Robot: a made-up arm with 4 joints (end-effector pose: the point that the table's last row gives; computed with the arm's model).
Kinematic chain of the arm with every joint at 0, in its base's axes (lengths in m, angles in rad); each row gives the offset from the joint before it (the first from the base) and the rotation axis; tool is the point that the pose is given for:
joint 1: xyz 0 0 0.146 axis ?
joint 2: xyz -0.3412 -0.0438 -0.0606 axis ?
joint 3: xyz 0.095 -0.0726 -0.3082 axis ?
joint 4: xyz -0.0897 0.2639 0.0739 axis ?
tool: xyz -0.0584 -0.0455 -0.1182
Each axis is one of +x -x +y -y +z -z.
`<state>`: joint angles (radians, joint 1 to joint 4).
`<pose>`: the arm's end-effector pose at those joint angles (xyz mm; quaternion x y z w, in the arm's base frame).
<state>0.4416 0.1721 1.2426 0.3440</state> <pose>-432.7 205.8 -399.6 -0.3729 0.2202 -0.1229 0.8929</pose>
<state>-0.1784 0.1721 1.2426 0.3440</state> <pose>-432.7 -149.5 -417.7 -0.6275 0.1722 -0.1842 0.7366</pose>
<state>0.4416 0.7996 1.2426 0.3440</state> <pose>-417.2 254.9 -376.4 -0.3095 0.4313 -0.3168 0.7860</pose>
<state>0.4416 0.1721 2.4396 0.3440</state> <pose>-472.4 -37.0 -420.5 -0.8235 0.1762 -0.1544 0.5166</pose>
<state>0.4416 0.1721 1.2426 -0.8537</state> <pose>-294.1 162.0 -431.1 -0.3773 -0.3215 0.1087 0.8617</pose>
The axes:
joint 1: +x
joint 2: -z
joint 3: -x
joint 4: +y

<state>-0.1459 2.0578 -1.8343 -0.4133</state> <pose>-406.0 -29.4 5.9 0.2809 -0.7714 -0.5391 0.1884</pose>
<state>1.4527 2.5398 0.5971 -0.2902</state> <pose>-284.0 522.7 -14.0 0.0500 0.7687 -0.5084 0.3849</pose>
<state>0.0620 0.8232 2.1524 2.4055</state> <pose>-380.4 2.9 -516.6 0.1183 -0.5578 0.8041 0.1684</pose>
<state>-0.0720 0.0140 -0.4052 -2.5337</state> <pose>-219.4 17.1 -11.9 0.0431 -0.9414 -0.1603 0.2936</pose>
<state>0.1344 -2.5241 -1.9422 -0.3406</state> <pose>-275.7 49.9 6.8 0.3579 0.7116 0.5364 0.2789</pose>
